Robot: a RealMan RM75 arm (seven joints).
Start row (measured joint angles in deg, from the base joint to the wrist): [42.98 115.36 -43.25 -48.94 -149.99 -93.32 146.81]
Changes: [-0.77 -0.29 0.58 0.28 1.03 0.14 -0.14]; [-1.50 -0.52 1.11 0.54 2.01 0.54 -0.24]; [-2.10 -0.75 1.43 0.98 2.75 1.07 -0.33]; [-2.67 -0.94 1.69 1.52 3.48 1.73 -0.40]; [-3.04 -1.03 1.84 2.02 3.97 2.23 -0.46]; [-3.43 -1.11 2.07 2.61 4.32 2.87 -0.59]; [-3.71 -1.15 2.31 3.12 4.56 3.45 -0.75]
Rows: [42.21 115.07 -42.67 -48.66 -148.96 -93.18 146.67]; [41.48 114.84 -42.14 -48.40 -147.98 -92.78 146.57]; [40.88 114.61 -41.82 -47.96 -147.24 -92.25 146.48]; [40.31 114.42 -41.56 -47.42 -146.51 -91.59 146.41]; [39.94 114.33 -41.41 -46.92 -146.02 -91.09 146.35]; [39.55 114.25 -41.18 -46.33 -145.67 -90.45 146.22]; [39.27 114.21 -40.94 -45.82 -145.43 -89.87 146.06]
